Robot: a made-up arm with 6 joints.
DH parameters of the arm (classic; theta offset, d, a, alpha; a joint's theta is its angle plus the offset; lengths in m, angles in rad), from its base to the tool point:
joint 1: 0 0.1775 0 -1.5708
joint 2: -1.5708 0 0.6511 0
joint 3: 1.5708 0.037 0 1.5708
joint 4: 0 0.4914 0 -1.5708
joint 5: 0 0 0 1.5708
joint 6: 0 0.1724 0 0
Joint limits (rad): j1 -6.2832..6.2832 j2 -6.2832..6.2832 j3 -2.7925..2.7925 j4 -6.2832..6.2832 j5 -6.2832..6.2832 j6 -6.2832..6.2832
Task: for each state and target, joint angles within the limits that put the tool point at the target. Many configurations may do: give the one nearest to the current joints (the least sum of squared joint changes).
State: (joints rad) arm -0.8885 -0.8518 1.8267 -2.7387 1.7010 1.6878
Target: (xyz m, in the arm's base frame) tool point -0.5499 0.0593 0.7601
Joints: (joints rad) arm -0.2128 -1.3826 1.8715 -2.5356 1.8198 1.6878
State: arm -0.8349 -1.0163 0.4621 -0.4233 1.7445 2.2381
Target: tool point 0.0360 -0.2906 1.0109
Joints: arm -1.2707 -0.2347 1.0740 -0.5487 1.7487 2.2381
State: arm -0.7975 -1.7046 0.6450 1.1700 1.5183 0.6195
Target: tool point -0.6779 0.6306 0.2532
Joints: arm -0.5521 -1.9888 1.0567 1.0309 1.7900 0.6195
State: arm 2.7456 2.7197 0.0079 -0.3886 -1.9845 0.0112
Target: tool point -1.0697 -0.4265 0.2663
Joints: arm 3.4249 1.6787 -0.1143 -0.4411 -1.5211 0.0112
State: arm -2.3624 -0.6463 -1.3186 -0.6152 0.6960 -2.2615
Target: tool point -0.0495 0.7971 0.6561
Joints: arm -1.5728 -0.3112 -1.6431 -0.7602 0.8355 -2.2615
